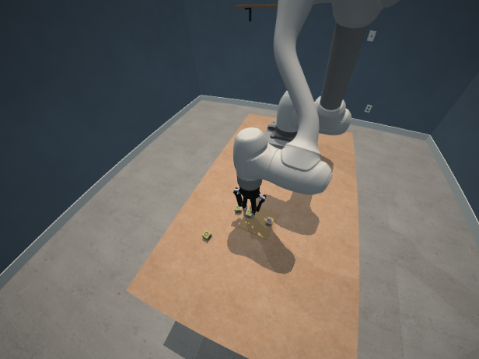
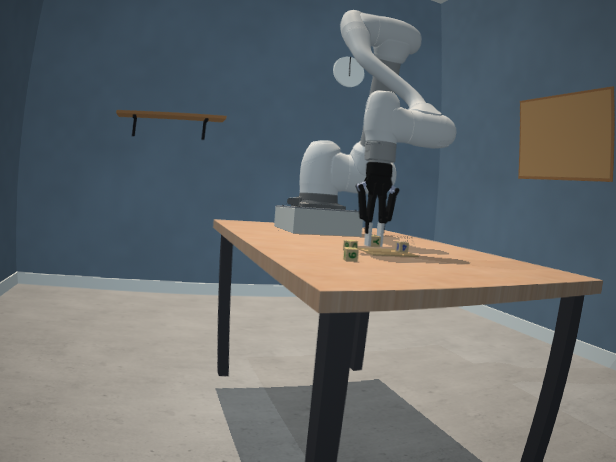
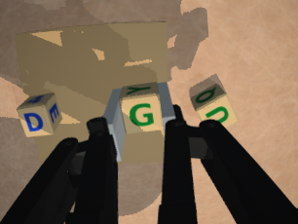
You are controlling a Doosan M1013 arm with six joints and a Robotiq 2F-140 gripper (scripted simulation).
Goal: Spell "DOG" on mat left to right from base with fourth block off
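The tan mat lies 50 mm to the left of my hand and 50 mm below it. From my hand the other things lie so: G block (20 mm below); then D block (100 mm to the left, 30 mm below).
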